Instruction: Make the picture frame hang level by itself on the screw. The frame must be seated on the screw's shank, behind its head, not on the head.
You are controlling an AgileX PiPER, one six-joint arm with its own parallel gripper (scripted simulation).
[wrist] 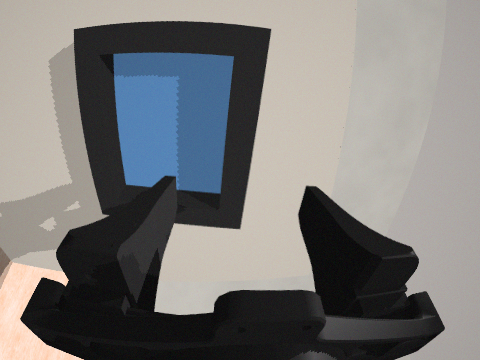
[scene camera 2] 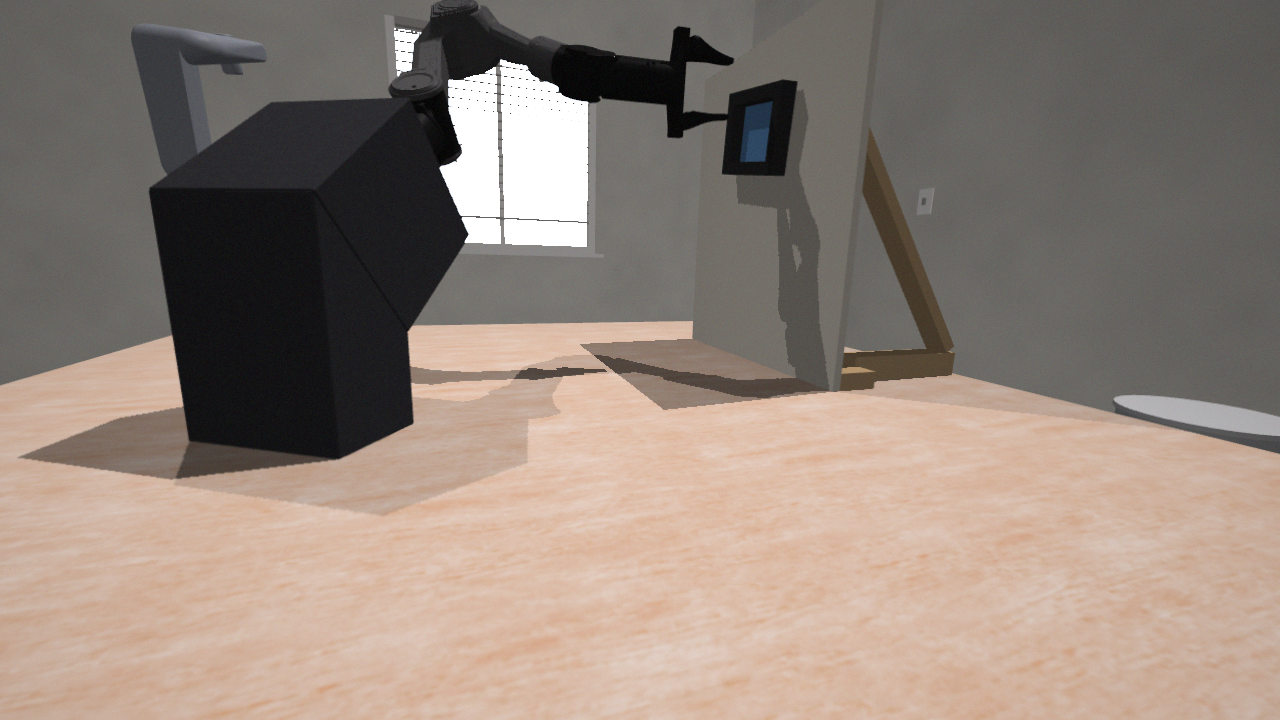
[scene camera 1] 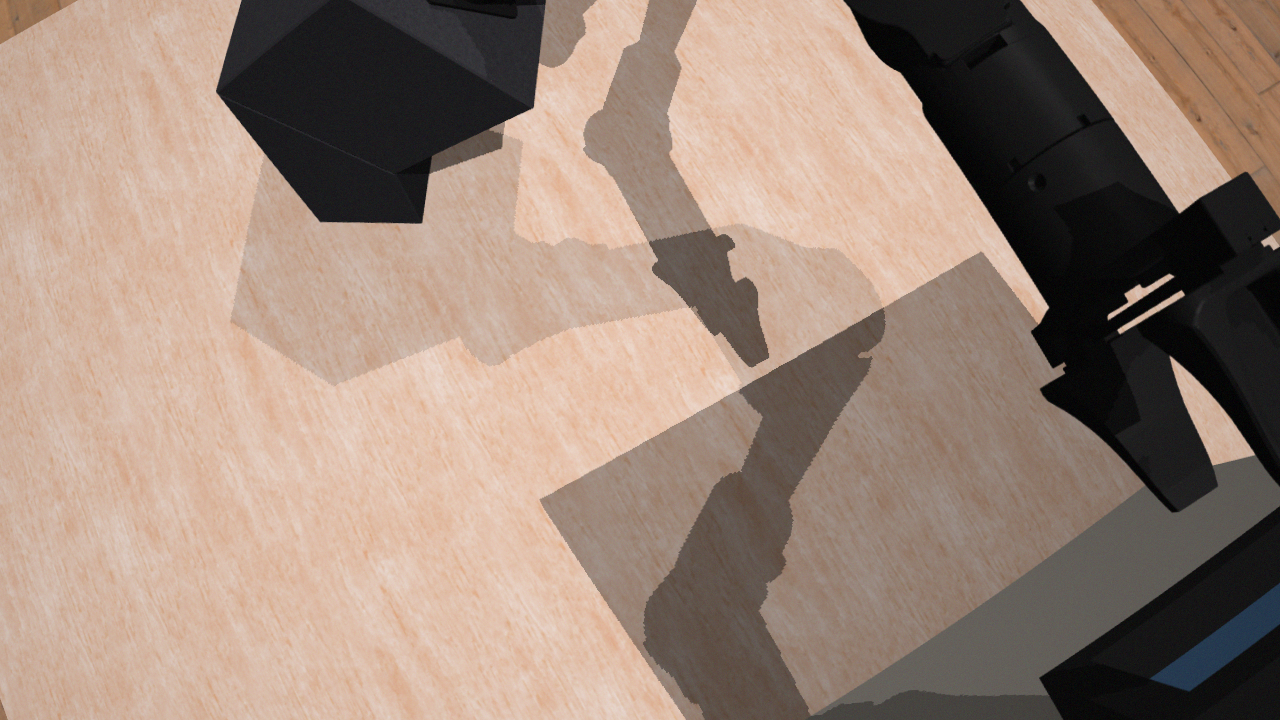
Note:
The pictures show: my gripper, a picture frame and a wooden brace.
My gripper also shows in the wrist view and in scene camera 2.

